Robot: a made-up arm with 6 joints. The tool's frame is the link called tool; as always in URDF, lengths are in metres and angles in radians. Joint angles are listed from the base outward.
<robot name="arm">
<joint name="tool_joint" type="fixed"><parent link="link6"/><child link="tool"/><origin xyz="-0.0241 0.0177 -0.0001" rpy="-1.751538 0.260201 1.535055"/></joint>
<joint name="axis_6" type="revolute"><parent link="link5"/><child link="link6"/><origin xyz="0.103 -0.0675 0.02" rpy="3.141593 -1.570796 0"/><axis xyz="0 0 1"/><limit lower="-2.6" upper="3.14"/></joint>
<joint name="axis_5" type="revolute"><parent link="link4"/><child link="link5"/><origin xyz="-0.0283 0.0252 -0.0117" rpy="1.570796 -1.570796 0"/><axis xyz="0 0 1"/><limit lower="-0.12" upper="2.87"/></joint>
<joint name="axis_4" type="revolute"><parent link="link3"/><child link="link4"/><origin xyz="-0.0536 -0.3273 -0.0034" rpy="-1.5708 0 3.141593"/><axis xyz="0 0 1"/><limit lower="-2.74" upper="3.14"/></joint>
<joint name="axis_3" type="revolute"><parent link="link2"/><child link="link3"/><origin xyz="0.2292 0.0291 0.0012" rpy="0 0 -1.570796"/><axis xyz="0 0 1"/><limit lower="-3.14" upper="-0.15"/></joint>
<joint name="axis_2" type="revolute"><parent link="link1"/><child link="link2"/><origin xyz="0.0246 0.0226 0.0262" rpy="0 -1.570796 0"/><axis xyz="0 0 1"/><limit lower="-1.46" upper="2.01"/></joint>
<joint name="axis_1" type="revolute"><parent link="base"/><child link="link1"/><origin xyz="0.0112 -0.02 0.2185" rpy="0 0 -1.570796"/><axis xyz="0 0 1"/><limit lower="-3.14" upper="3.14"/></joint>
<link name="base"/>
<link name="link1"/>
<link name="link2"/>
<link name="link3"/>
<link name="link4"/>
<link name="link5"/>
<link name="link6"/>
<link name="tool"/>
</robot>
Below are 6 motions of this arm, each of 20 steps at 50 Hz.
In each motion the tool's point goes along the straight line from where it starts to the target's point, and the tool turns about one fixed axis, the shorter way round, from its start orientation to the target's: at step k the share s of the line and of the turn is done. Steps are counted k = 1, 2, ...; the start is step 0. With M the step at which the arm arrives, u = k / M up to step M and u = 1 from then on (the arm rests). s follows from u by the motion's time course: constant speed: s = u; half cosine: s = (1 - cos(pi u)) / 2; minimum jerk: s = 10 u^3 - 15 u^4 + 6 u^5.
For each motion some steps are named. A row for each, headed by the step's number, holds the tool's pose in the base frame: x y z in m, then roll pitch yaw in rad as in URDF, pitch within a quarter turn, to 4 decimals.
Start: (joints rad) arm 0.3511 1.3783 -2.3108 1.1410 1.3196 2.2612
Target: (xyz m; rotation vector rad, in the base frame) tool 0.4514 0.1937 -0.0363 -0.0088 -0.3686 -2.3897
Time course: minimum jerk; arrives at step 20
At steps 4, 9, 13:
4: 0.5037 0.2432 0.0316 0.3751 0.1335 -2.3643
9: 0.4843 0.2249 0.0064 0.3328 0.0450 -2.3898
13: 0.4644 0.2061 -0.0194 0.2918 -0.0467 -2.4119

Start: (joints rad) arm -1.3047 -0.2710 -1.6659 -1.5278 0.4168 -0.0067
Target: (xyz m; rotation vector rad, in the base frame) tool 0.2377 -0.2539 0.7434 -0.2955 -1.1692 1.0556
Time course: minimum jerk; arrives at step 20
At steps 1, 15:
1: 0.0905 -0.3863 0.7100 -0.5251 -0.0580 0.1220
15: 0.2224 -0.2676 0.7399 -0.9228 -0.6276 1.3832

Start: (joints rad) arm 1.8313 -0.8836 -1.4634 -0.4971 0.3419 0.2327
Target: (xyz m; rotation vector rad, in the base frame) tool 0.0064 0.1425 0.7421 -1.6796 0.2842 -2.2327
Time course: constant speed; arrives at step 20
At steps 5, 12, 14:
5: 0.0227 0.1183 0.7683 -1.3832 -0.9009 -1.8236
12: 0.0151 0.1296 0.7561 -1.1884 -1.0047 -1.9420
14: 0.0129 0.1328 0.7526 -1.1226 -1.0316 -1.9863

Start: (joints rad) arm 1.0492 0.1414 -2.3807 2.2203 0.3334 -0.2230
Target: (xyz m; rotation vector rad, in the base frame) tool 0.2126 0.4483 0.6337 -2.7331 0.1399 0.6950
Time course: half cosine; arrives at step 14
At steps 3, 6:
3: 0.2423 0.3409 0.7438 -2.5497 0.2912 -0.1923
6: 0.2330 0.3746 0.7092 -2.6358 0.3523 -0.1329

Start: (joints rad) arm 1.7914 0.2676 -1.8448 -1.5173 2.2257 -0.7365
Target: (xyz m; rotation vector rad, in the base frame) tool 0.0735 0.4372 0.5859 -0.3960 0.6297 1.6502
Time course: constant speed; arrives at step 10
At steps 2, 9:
2: 0.0996 0.4497 0.5299 0.1584 0.7250 1.5948
9: 0.0768 0.4388 0.5789 0.2170 0.6376 1.7684

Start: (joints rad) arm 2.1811 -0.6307 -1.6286 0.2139 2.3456 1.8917
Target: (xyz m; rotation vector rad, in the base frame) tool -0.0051 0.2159 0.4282 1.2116 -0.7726 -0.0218
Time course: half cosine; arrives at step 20
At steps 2, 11, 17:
2: -0.0727 0.1281 0.5578 1.2699 -0.1326 0.4686
11: -0.0343 0.1780 0.4842 1.2947 -0.3857 -0.0531
17: -0.0089 0.2110 0.4354 1.3932 -0.5307 -0.4375

